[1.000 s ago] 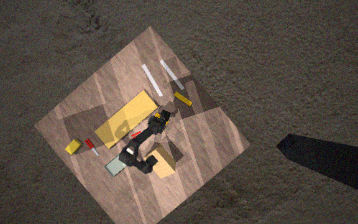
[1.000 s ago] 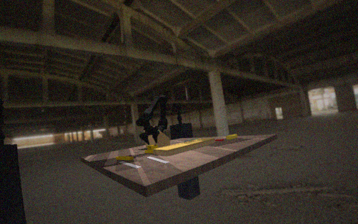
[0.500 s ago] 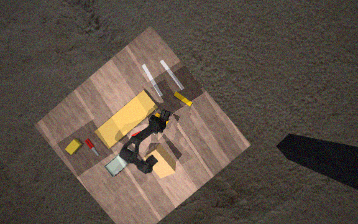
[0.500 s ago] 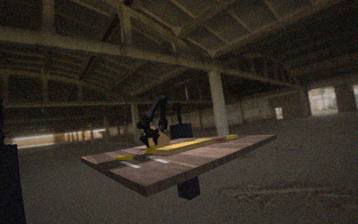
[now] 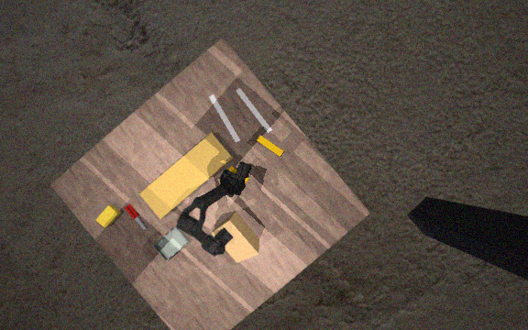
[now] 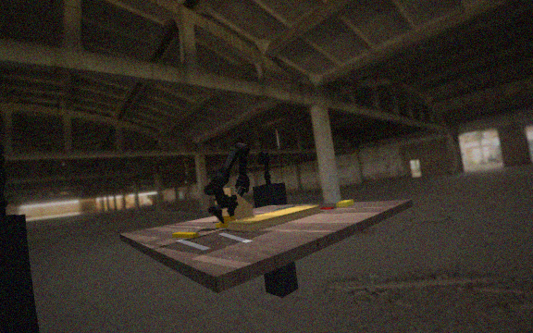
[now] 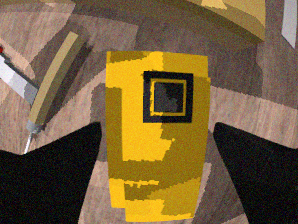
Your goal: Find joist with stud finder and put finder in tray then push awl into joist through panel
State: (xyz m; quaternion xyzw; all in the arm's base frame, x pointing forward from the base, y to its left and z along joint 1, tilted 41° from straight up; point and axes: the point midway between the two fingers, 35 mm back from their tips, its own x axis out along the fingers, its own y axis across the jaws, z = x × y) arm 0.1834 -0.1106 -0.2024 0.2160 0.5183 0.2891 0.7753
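Right now the stud finder is 20 mm above my gripper tip and 10 mm ahead of it. The rest, counted from my gripper tip: yellow bar: 250 mm to the right, 20 mm below, 10 mm behind; square indicator: 30 mm above, 20 mm ahead, 10 mm to the left; small white piece: 360 mm to the left, 20 mm below, 20 mm behind.
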